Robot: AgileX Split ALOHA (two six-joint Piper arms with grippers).
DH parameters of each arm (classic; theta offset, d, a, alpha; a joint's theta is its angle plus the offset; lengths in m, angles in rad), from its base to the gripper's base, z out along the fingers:
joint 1: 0 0.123 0 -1.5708
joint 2: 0.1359 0 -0.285 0
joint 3: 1.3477 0 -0.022 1.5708
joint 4: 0 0.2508 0 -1.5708
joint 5: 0 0 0.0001 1.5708
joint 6: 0 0.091 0 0
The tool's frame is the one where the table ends.
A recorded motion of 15 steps. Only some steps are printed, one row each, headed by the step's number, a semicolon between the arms.
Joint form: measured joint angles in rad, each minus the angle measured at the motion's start. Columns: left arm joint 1, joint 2, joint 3, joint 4, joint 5, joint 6; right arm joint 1, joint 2, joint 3, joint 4, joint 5, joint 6.
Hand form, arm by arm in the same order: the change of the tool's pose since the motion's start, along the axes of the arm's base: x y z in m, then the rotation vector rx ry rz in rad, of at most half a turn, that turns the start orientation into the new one. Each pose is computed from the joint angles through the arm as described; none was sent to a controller.
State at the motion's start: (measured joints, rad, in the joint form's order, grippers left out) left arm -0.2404 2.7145 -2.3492 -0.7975 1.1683 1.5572; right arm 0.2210 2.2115 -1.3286 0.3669 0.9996 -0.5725
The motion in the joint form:
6: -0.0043 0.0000 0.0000 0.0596 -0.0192 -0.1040; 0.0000 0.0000 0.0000 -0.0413 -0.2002 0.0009
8: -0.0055 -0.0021 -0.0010 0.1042 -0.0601 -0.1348; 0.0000 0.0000 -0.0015 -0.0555 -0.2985 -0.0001
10: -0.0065 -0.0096 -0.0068 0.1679 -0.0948 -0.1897; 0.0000 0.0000 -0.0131 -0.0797 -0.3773 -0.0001
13: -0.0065 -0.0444 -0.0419 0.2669 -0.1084 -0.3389; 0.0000 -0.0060 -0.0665 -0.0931 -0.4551 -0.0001
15: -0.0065 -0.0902 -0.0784 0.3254 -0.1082 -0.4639; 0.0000 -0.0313 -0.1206 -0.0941 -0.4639 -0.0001
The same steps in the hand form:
6: 0.0009 0.0016 -0.0033 0.0511 0.0413 0.0695; 0.0179 -0.0027 -0.0034 -0.0343 -0.2005 -0.0190
8: 0.0046 0.0039 -0.0040 0.0876 0.0152 0.1072; 0.0272 -0.0036 -0.0034 -0.0448 -0.3002 -0.0301
10: 0.0086 0.0074 -0.0010 0.1346 -0.0087 0.1550; 0.0372 -0.0044 -0.0006 -0.0569 -0.3925 -0.0294
13: 0.0149 0.0130 0.0238 0.1818 -0.0272 0.2639; 0.0570 -0.0023 0.0150 -0.0509 -0.5285 -0.0410
15: 0.0185 0.0163 0.0573 0.1832 -0.0506 0.3613; 0.0701 0.0004 0.0393 -0.0329 -0.6142 -0.0490

